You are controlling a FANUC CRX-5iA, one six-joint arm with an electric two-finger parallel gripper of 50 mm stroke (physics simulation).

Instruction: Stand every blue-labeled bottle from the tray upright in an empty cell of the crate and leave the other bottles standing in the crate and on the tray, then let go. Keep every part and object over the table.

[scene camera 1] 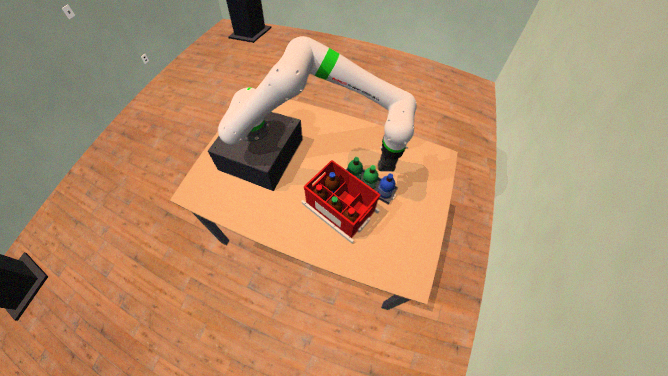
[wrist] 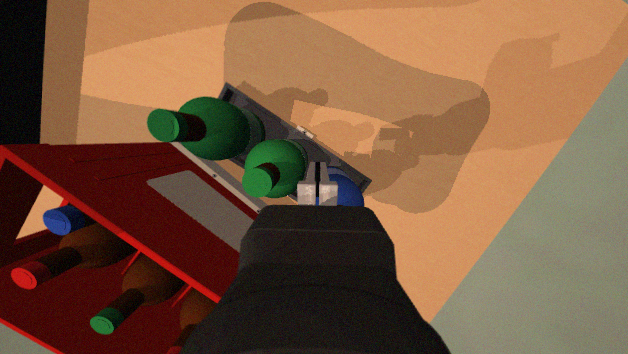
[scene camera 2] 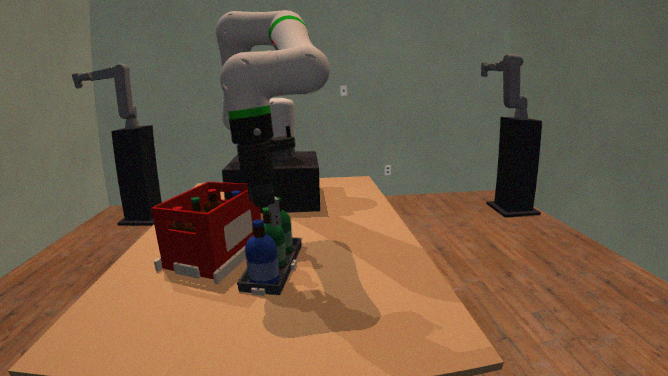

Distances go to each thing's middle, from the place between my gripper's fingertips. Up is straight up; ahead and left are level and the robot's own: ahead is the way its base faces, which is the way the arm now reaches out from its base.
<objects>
I see the blue-labeled bottle point(scene camera 2: 261, 252) 40 mm ahead of my hand, 40 mm to the right of it and 50 mm below it.
</objects>
